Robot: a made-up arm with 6 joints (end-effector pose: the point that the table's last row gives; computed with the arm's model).
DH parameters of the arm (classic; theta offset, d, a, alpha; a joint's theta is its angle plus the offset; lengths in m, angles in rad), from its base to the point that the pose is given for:
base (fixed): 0 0.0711 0.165 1.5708
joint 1: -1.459 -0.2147 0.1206 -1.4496
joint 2: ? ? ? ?
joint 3: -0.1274 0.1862 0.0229 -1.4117
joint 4: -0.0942 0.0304 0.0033 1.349
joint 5: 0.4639 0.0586 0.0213 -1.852
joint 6: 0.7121 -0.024 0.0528 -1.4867
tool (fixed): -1.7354 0.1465 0 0
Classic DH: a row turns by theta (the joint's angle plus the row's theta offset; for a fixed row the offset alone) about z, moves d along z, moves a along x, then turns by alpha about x.
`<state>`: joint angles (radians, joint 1 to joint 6).
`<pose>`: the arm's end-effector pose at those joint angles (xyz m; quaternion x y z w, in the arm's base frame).
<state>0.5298 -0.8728 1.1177 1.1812 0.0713 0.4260</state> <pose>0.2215 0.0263 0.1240 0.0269 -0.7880 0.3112 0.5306</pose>
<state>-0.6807 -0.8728 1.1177 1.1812 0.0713 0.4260</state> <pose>0.2344 0.0263 0.0369 0.1992 -0.3461 0.2406 0.8847</pose>
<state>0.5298 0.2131 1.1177 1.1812 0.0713 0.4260</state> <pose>0.3550 0.0070 -0.0586 0.4635 -0.8274 0.1072 0.2985</pose>
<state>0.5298 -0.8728 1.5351 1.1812 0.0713 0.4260</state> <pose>0.2469 0.0155 0.1217 0.0546 -0.8316 0.4192 0.3601</pose>
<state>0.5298 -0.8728 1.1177 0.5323 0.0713 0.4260</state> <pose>0.2198 0.0584 0.1064 -0.2628 -0.8224 0.1872 0.4686</pose>
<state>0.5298 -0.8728 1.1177 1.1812 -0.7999 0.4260</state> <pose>0.1907 0.0455 0.1986 -0.2134 -0.5050 0.4195 0.7235</pose>
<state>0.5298 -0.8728 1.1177 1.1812 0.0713 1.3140</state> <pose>0.2708 -0.0657 0.2070 0.1981 -0.5439 0.6348 0.5118</pose>
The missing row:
joint 2: 0.123 0.095 -0.0137 1.3039
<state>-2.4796 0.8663 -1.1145 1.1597 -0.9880 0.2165</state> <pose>-0.1640 0.0522 0.1266 -0.5778 -0.7095 0.3639 0.1744</pose>
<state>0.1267 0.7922 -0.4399 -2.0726 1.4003 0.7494</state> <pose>0.3010 0.0027 -0.1515 -0.2690 -0.6172 0.6334 0.3813</pose>
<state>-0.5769 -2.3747 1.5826 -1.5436 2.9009 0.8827</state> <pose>0.3969 0.4382 0.0284 -0.4688 -0.0462 -0.7034 0.5323</pose>
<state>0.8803 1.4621 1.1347 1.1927 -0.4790 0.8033</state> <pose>0.5901 0.1852 -0.0327 -0.6755 0.6458 -0.3138 0.1679</pose>
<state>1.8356 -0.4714 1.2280 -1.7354 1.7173 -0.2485</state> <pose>0.1212 -0.0263 0.3079 0.4418 0.1032 0.2777 0.8468</pose>
